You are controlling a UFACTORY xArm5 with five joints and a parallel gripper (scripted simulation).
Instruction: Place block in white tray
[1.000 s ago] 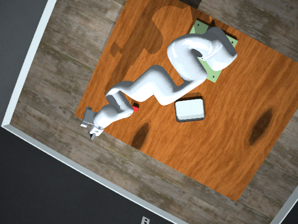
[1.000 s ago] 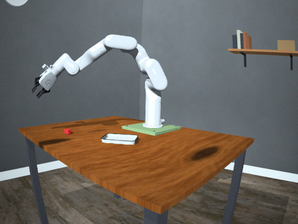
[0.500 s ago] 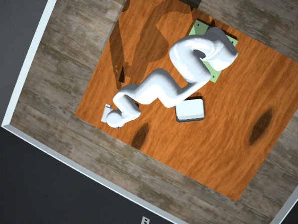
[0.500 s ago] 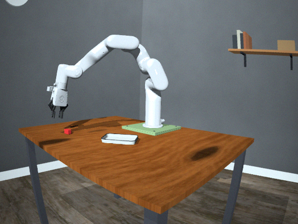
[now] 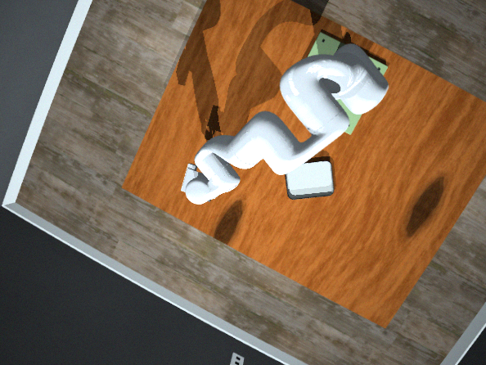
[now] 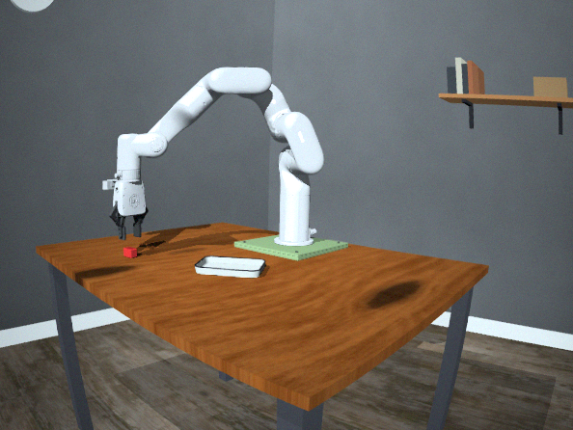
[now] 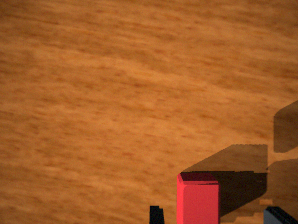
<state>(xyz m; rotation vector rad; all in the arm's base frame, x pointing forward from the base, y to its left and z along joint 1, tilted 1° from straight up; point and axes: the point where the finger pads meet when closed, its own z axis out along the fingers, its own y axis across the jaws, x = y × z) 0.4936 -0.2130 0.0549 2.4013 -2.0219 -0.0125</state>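
My hand is 6 cm above the red block. Round my hand: white tray 14 cm behind, 29 cm to the left, 6 cm below.
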